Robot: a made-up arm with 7 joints. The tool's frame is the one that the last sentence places.
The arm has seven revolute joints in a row. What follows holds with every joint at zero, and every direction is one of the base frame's. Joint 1 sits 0.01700 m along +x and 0.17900 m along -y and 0.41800 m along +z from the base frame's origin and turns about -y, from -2.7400 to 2.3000 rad. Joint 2 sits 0.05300 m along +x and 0.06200 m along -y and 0.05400 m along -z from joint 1 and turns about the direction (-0.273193, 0.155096, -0.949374), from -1.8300 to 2.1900 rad. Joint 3 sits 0.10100 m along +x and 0.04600 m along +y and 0.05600 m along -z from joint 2 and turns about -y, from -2.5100 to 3.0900 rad. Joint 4 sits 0.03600 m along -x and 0.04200 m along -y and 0.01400 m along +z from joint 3 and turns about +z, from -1.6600 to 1.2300 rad. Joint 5 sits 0.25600 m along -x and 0.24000 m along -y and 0.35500 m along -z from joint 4 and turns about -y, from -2.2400 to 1.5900 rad. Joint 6 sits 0.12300 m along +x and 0.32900 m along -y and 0.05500 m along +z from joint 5 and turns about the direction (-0.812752, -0.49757, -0.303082), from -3.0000 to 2.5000 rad. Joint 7 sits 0.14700 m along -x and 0.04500 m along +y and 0.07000 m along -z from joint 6 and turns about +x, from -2.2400 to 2.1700 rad. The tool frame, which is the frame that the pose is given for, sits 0.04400 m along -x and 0.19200 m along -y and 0.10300 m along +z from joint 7; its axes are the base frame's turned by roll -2.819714, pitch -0.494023 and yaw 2.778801 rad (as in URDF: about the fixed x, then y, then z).
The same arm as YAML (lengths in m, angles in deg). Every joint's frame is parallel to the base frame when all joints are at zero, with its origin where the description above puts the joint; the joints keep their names.
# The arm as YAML. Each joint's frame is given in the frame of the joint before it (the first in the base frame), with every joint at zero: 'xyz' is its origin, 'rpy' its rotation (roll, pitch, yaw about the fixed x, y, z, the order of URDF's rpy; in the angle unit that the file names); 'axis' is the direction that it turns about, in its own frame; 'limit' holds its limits. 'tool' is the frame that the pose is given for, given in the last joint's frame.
units:
  length: m
  angle: deg
joints:
  - name: joint 1
    type: revolute
    origin:
      xyz: [0.017, -0.179, 0.418]
      rpy: [0.0, 0.0, 0.0]
    axis: [0.0, -1.0, 0.0]
    limit:
      lower: -156.99
      upper: 131.78
  - name: joint 2
    type: revolute
    origin:
      xyz: [0.053, -0.062, -0.054]
      rpy: [0.0, 0.0, 0.0]
    axis: [-0.273193, 0.155096, -0.949374]
    limit:
      lower: -104.85
      upper: 125.48
  - name: joint 3
    type: revolute
    origin:
      xyz: [0.101, 0.046, -0.056]
      rpy: [0.0, 0.0, 0.0]
    axis: [0.0, -1.0, 0.0]
    limit:
      lower: -143.81
      upper: 177.04
  - name: joint 4
    type: revolute
    origin:
      xyz: [-0.036, -0.042, 0.014]
      rpy: [0.0, 0.0, 0.0]
    axis: [0.0, 0.0, 1.0]
    limit:
      lower: -95.11
      upper: 70.47
  - name: joint 5
    type: revolute
    origin:
      xyz: [-0.256, -0.24, -0.355]
      rpy: [0.0, 0.0, 0.0]
    axis: [0.0, -1.0, 0.0]
    limit:
      lower: -128.34
      upper: 91.1
  - name: joint 6
    type: revolute
    origin:
      xyz: [0.123, -0.329, 0.055]
      rpy: [0.0, 0.0, 0.0]
    axis: [-0.812752, -0.49757, -0.303082]
    limit:
      lower: -171.89
      upper: 143.24
  - name: joint 7
    type: revolute
    origin:
      xyz: [-0.147, 0.045, -0.07]
      rpy: [0.0, 0.0, 0.0]
    axis: [1.0, 0.0, 0.0]
    limit:
      lower: -128.34
      upper: 124.33
tool:
  origin:
    xyz: [-0.044, -0.192, 0.103]
    rpy: [-161.56, -28.31, 159.21]

